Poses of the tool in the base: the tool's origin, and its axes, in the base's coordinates. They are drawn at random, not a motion.
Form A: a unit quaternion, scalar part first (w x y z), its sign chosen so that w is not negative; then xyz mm.
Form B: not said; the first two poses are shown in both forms.
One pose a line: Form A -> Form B
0.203 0.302 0.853 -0.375 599 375 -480 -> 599 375 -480 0.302 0.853 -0.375 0.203
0.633 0.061 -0.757 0.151 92 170 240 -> 92 170 240 0.061 -0.757 0.151 0.633
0.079 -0.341 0.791 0.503 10 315 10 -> 10 315 10 -0.341 0.791 0.503 0.079
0.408 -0.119 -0.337 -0.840 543 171 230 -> 543 171 230 -0.119 -0.337 -0.840 0.408
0.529 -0.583 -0.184 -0.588 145 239 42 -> 145 239 42 -0.583 -0.184 -0.588 0.529
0.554 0.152 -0.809 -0.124 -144 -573 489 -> -144 -573 489 0.152 -0.809 -0.124 0.554
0.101 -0.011 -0.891 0.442 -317 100 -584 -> -317 100 -584 -0.011 -0.891 0.442 0.101
